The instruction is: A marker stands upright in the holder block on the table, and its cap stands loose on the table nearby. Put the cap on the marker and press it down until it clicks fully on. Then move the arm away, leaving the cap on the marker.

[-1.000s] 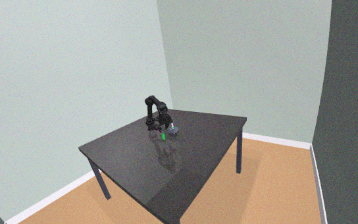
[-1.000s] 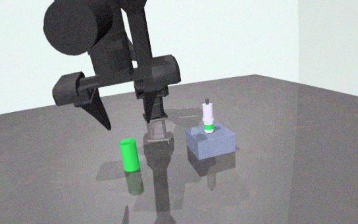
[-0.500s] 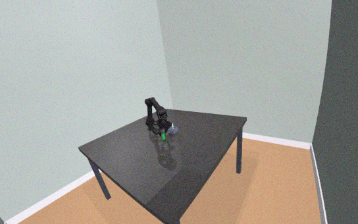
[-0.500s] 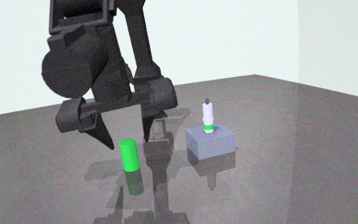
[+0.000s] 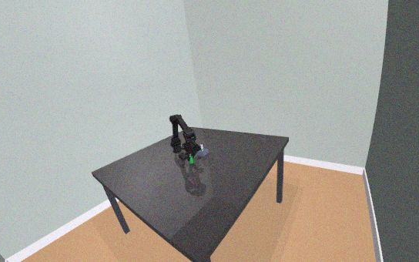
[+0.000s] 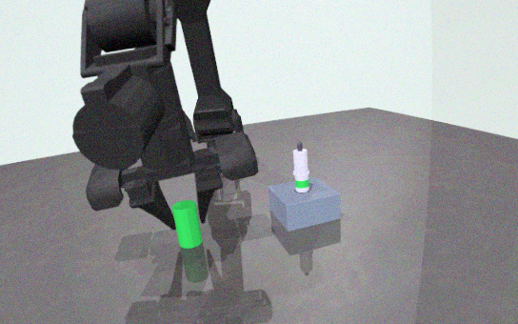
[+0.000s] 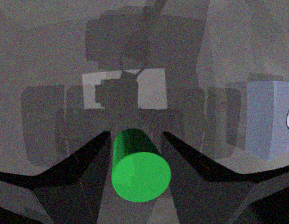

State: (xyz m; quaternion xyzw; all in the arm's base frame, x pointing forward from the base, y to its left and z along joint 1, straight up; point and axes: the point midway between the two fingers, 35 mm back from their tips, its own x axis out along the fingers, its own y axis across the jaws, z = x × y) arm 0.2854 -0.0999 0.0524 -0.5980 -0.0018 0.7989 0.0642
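Now: gripper tip 15 cm to the right of the grey-blue holder block. From my gripper tip the other things lie so: green cap (1 cm ahead, 1 cm above).
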